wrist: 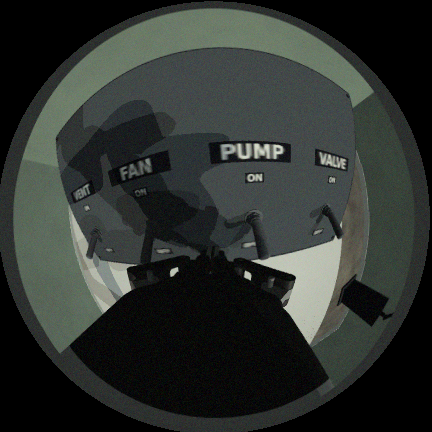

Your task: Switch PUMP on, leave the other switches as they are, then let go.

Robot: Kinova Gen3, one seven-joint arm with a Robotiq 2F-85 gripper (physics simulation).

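Frame: origin at the arm's base, x back, y left, z down, level; metres.
Where they show: gripper, between the fingertips: [212,253].
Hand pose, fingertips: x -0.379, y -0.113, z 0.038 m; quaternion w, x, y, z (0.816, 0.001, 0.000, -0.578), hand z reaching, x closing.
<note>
Things, the pixels of their top centre, and the offset from my fingertips. "spot": a spot on its surface instead. Level surfaces: height alone.
- PUMP switch, a spot on its surface: [259,237] spot: dx -0.015, dy -0.053, dz -0.045 m
- mark, a spot on its surface: [254,177] spot: dx -0.071, dy -0.067, dz -0.041 m
- FAN switch, a spot on its surface: [147,242] spot: dx -0.042, dy +0.059, dz -0.042 m
- VENT switch, a spot on its surface: [92,244] spot: dx -0.062, dy +0.175, dz -0.041 m
- VALVE switch, a spot on its surface: [332,221] spot: dx +0.007, dy -0.168, dz -0.039 m
- white surface, height of its surface: dz +0.075 m
The grey switch panel [280,100] fills the upper middle of the wrist view. The PUMP switch [259,237], under its PUMP label [250,152] and ON mark [254,177], has its lever hanging downward, away from ON. The FAN switch [147,242], in shadow, the VENT switch [92,244] and the VALVE switch [332,221] also point downward. My gripper [212,253] is shut and empty. In the view its tips lie between the FAN and PUMP levers, closer to PUMP, with a gap beside the PUMP lever. Depth to the panel is hard to tell.
A white surface [315,280] shows below the panel, with a brown strip [353,235] on the right. A black box-like object [364,301] is at the lower right. The arm's shadow falls over the panel's left half, around FAN and VENT.
</note>
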